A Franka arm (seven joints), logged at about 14 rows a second.
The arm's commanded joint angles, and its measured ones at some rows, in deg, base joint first. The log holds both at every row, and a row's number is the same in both.
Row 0, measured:
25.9, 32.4, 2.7, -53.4, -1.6, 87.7, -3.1
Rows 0 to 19, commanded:
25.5, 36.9, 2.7, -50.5, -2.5, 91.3, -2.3
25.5, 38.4, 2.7, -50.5, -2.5, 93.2, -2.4
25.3, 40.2, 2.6, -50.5, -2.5, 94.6, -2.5
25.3, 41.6, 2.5, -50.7, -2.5, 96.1, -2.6
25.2, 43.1, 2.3, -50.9, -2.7, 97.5, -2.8
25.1, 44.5, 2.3, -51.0, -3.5, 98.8, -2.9
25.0, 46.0, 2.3, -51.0, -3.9, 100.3, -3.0
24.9, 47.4, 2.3, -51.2, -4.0, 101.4, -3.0
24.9, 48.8, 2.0, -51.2, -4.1, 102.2, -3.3
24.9, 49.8, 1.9, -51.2, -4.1, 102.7, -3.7
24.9, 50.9, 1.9, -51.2, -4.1, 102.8, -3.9
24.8, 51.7, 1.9, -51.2, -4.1, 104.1, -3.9
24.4, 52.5, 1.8, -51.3, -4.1, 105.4, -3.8
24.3, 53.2, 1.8, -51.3, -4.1, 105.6, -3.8
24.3, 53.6, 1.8, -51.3, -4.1, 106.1, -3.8
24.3, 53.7, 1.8, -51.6, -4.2, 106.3, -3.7
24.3, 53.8, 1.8, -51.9, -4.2, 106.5, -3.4
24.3, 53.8, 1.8, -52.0, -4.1, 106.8, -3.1
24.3, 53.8, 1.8, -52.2, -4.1, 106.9, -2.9
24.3, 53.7, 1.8, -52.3, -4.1, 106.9, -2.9
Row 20, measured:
24.3, 53.4, 1.8, -53.2, -3.4, 106.5, -3.2
